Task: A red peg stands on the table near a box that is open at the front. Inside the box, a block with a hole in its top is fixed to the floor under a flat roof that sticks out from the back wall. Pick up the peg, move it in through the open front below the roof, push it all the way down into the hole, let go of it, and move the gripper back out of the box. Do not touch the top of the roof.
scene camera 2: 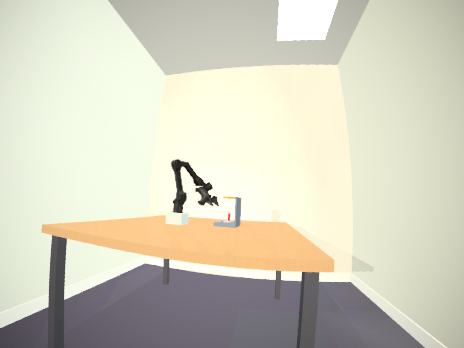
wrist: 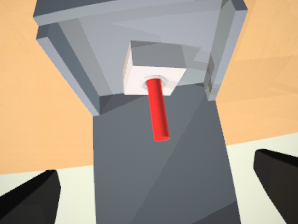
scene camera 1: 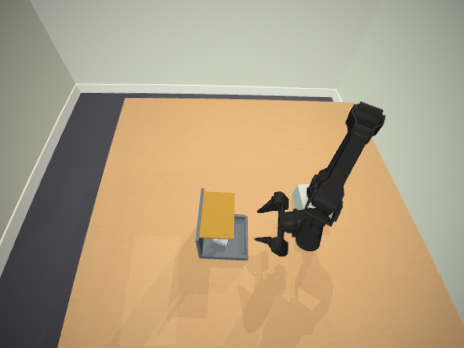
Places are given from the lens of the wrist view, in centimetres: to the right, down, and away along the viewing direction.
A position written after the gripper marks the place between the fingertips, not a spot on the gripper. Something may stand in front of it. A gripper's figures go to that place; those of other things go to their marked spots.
gripper [wrist: 160, 170]: 1, 2, 10
red peg [wrist: 160, 124]: 1, 1, 21
grey back wall [wrist: 191, 170]: 5, 7, 26
The marked spots on the grey back wall and the red peg are 8 cm apart.
